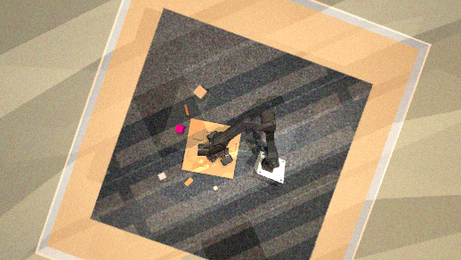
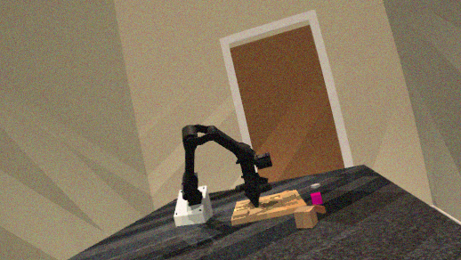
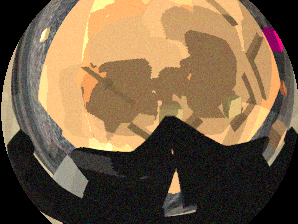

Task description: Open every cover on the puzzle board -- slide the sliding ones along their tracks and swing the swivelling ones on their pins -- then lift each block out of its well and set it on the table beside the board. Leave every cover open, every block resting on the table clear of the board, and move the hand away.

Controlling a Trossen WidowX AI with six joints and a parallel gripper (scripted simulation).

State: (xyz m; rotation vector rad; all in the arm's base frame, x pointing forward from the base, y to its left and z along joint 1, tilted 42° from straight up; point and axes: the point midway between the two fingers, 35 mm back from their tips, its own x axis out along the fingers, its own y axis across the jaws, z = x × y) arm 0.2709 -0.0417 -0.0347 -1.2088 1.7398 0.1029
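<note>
My gripper tip is now 5 cm short of the tan wooden puzzle board and 1 cm to the right of it. Round my gripper tip: tan cube 25 cm to the right, 21 cm ahead, 1 cm above; then magenta block 25 cm ahead, 2 cm to the right; then orange block 25 cm ahead, 13 cm to the right, 1 cm below.
</note>
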